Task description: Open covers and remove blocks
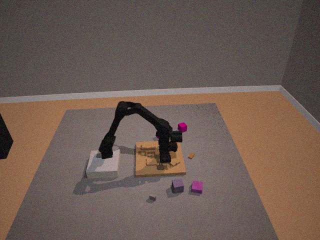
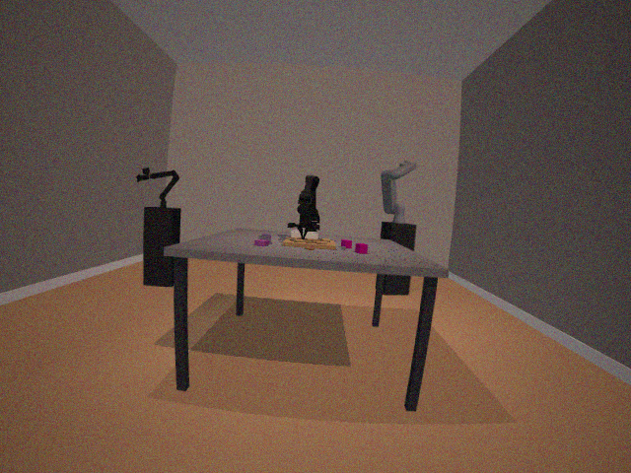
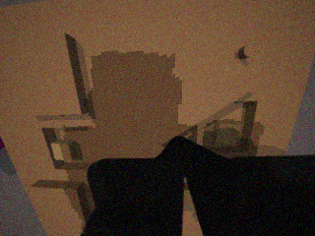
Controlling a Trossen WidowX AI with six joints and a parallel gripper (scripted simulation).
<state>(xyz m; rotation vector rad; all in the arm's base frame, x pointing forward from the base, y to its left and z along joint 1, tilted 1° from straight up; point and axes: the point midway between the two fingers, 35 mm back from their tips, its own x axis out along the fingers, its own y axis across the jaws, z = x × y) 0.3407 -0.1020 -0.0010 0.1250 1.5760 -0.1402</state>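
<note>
Now: gripper tip 6 cm to the right of the tan puzzle board and 2 cm past it. Also, from my gripper tip: small tan piece 18 cm ahead, 2 cm to the left, 2 cm below; small grey piece 25 cm to the right, 13 cm behind, 1 cm below; purple block 21 cm to the right, 2 cm ahead.
</note>
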